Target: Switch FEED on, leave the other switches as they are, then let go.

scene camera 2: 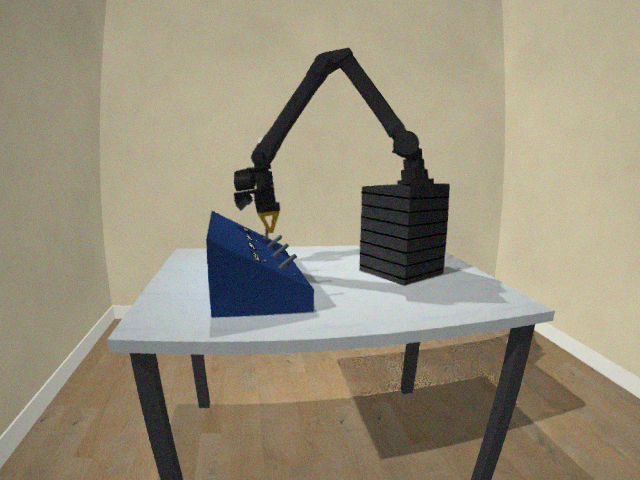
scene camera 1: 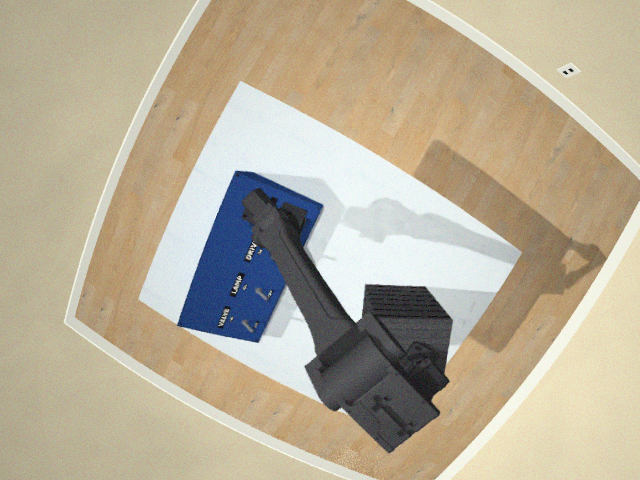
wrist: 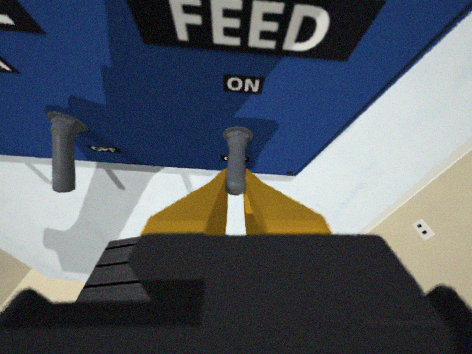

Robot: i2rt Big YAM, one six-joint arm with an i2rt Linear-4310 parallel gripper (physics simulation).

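Frame: origin at the arm's base, x right, y ahead, z up, level; millimetres.
Where they show: gripper, fingertip midpoint: (scene camera 2: pixel 271 232) (wrist: pixel 235 176); arm's base, origin of the base link: (scene camera 2: pixel 415 184) (scene camera 1: pixel 414 365).
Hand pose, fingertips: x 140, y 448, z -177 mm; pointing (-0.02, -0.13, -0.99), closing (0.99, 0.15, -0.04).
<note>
Each offset is from my fingertips to the top centre of the thing. "*": to the spot under its first point. Level surfaces: height alone.
The blue sloped switch panel (scene camera 1: pixel 211 268) (scene camera 2: pixel 237 279) (wrist: pixel 165 90) stands on the table. The FEED lever @[dx -1, dy +14, dz +27 mm] (scene camera 2: pixel 266 234) (wrist: pixel 236 165) shows below its ON label @[* dx -5, dy +60, dz -1 mm] (wrist: pixel 243 84) in the wrist view and partly covers the OFF label. In scene camera 2 it looks more upright than the other levers. My gripper (scene camera 2: pixel 270 230) (wrist: pixel 235 176) is shut on the FEED lever, with a yellow finger on each side. The neighbouring lever @[dx -120, dy -8, dz +14 mm] (wrist: pixel 63 160) stands apart from the fingers. The LAMP lever @[dx -240, dy -18, dz +14 mm] (scene camera 1: pixel 262 293) and VALVE lever @[dx -359, dy -27, dz +14 mm] (scene camera 1: pixel 248 326) lean toward OFF. In scene camera 1 the arm hides FEED.
The white table @[dz -117 mm] (scene camera 1: pixel 289 124) (scene camera 2: pixel 361 315) carries the panel and the dark ribbed robot pedestal (scene camera 1: pixel 408 310) (scene camera 2: pixel 403 237), which stands to the right in scene camera 2. The arm (scene camera 1: pixel 310 289) (scene camera 2: pixel 289 113) reaches across above the DRIVE end of the panel.
</note>
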